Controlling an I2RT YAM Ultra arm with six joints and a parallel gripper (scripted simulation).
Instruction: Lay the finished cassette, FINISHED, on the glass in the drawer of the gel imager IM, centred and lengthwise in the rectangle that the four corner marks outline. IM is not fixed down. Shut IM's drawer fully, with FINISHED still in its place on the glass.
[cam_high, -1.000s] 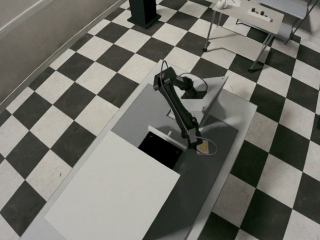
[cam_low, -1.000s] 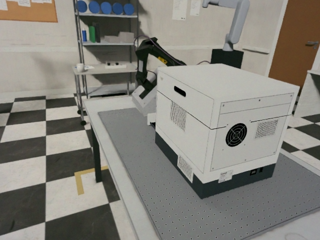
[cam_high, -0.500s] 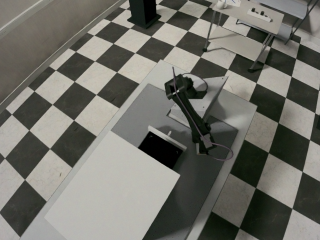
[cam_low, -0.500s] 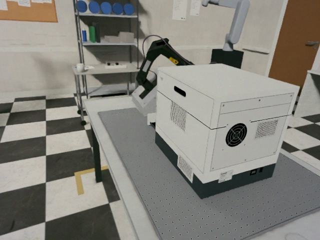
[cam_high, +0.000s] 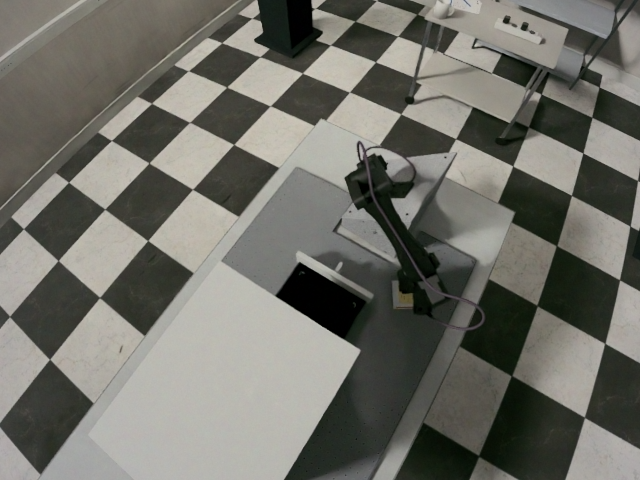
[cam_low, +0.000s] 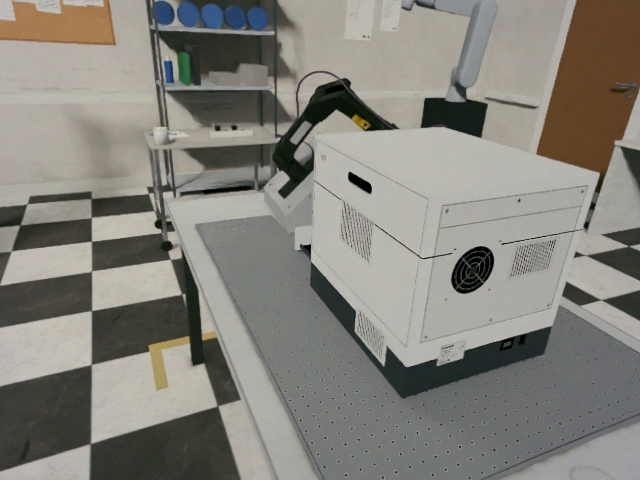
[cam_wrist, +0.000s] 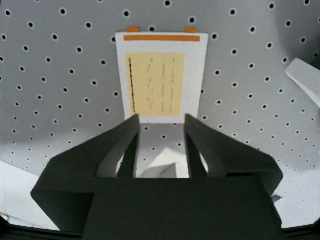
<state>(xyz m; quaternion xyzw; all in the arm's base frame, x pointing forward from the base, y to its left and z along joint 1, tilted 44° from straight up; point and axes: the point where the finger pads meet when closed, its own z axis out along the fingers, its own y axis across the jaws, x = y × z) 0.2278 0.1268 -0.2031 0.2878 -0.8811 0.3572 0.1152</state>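
Now: hand 70 mm above the finished cassette. The rest, counted from my hand: drawer: 220 mm ahead, 210 mm to the right, 20 mm below.
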